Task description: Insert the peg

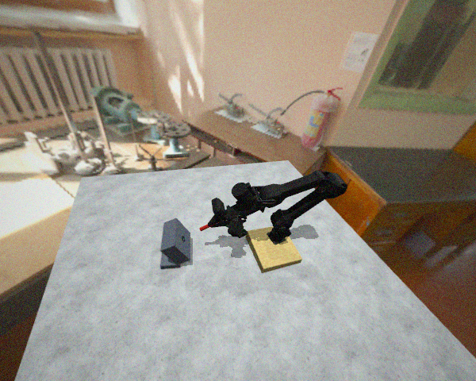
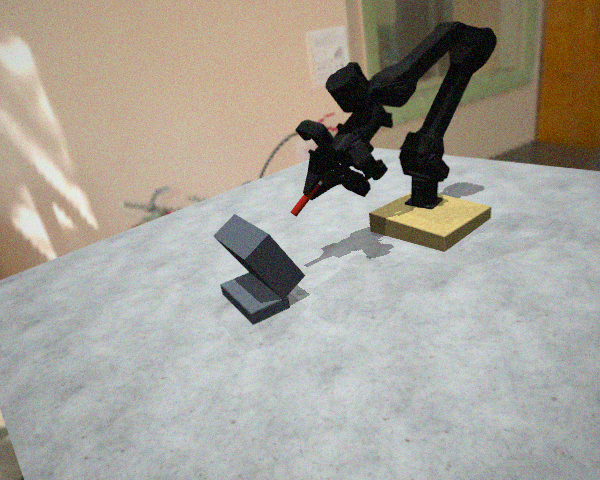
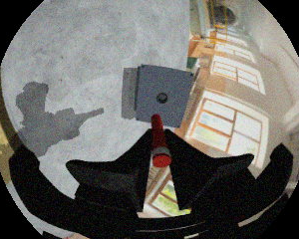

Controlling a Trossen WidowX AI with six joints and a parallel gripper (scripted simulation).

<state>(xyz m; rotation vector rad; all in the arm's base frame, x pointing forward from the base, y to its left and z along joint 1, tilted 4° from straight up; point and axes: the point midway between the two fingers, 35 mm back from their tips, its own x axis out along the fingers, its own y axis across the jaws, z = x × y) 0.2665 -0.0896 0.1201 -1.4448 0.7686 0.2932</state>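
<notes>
My gripper tip is 120 mm short of the grey sloped panel, 70 mm above it and 30 mm to the left of it. Round my gripper tip: red round peg: 10 mm behind, 10 mm above; then grey foot plate: 140 mm below, 140 mm ahead, 40 mm to the right.
</notes>
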